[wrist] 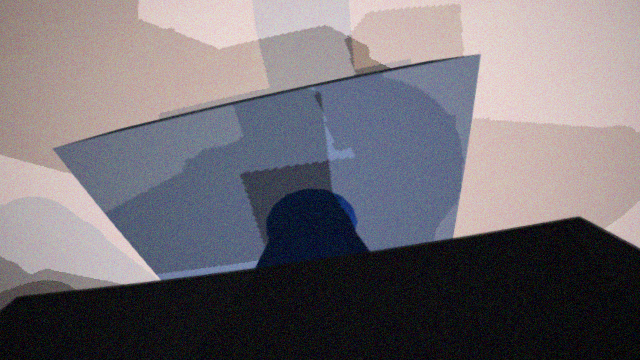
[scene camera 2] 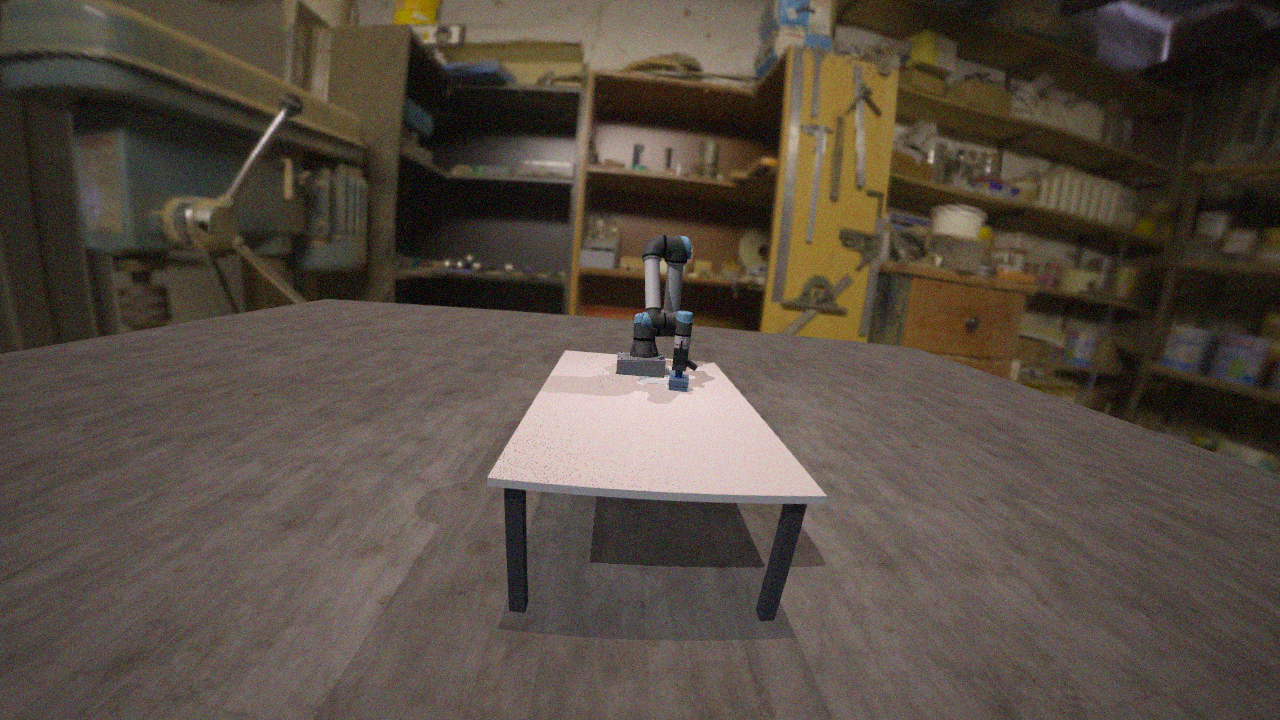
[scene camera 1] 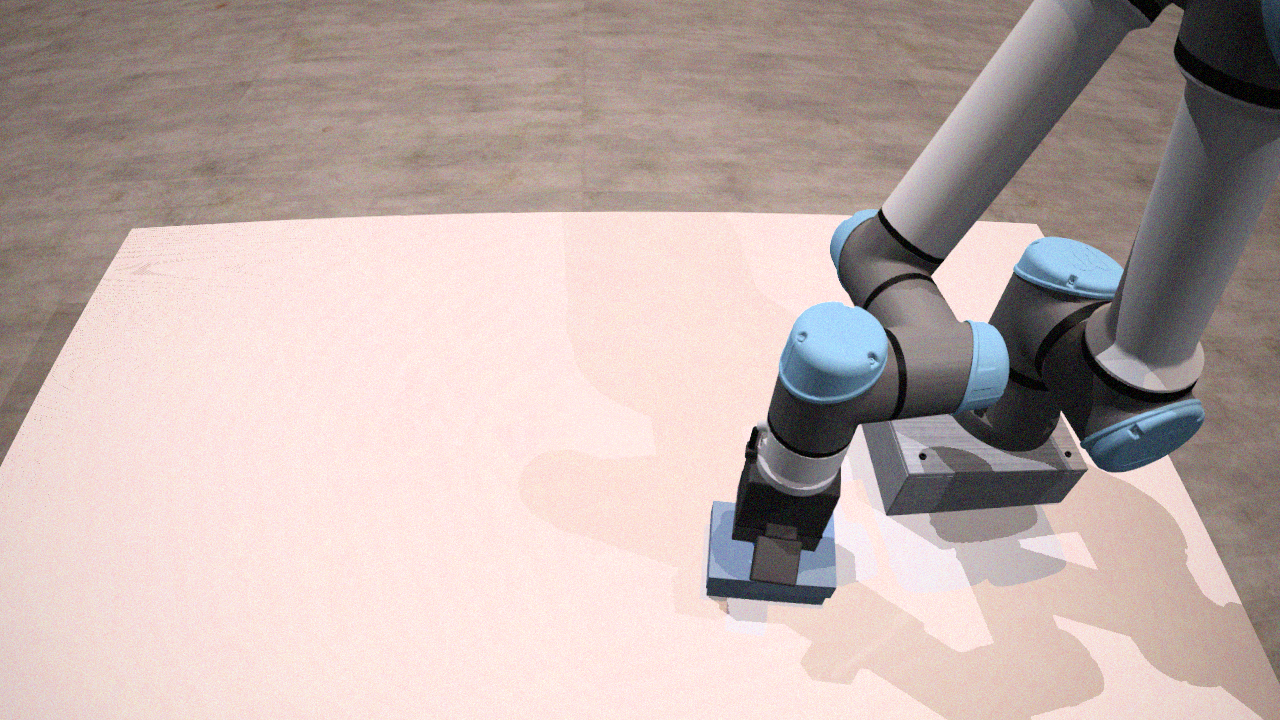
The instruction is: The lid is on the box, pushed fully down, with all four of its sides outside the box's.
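Seen in the pictures: hand, its tool point: (wrist: 312, 218) (scene camera 2: 678, 378); arm's base, origin of its link: (scene camera 2: 643, 355) (scene camera 1: 997, 404).
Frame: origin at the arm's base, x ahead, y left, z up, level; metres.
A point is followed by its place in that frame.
Note:
The blue lid (scene camera 1: 726, 546) @(z -0.024, x 0.327, y 0.216 m) (scene camera 2: 679, 385) @(z -0.046, x 0.343, y 0.213 m) (wrist: 395, 130) @(z -0.024, x 0.317, y 0.235 m) lies flat and looks level, near the robot base. In scene camera 1 a darker band shows below its front edge. Lid sides and box cannot be clearly told apart there, so whether all four lid sides are outside the box's cannot be told. My gripper (scene camera 1: 776, 537) @(z -0.030, x 0.284, y 0.203 m) (scene camera 2: 679, 372) (wrist: 314, 220) stands over the lid, its dark blue suction cup at the lid's top face, touching or very close. It holds nothing. Its black body hides part of the lid in scene camera 1 and in the wrist view.
The grey base block (scene camera 1: 984, 492) @(z -0.034, x 0.023, y 0.109 m) (scene camera 2: 640, 365) @(z -0.020, x 0.157, y 0.004 m) stands beside the lid, to its right in scene camera 1. The pale table (scene camera 1: 358, 402) @(z -0.074, x 0.791, y 0.057 m) (scene camera 2: 644, 447) @(z -0.074, x 1.009, y 0.135 m) carries both. My arm's shadows fall across lid and table. Shelves with tools and containers stand in the far background.

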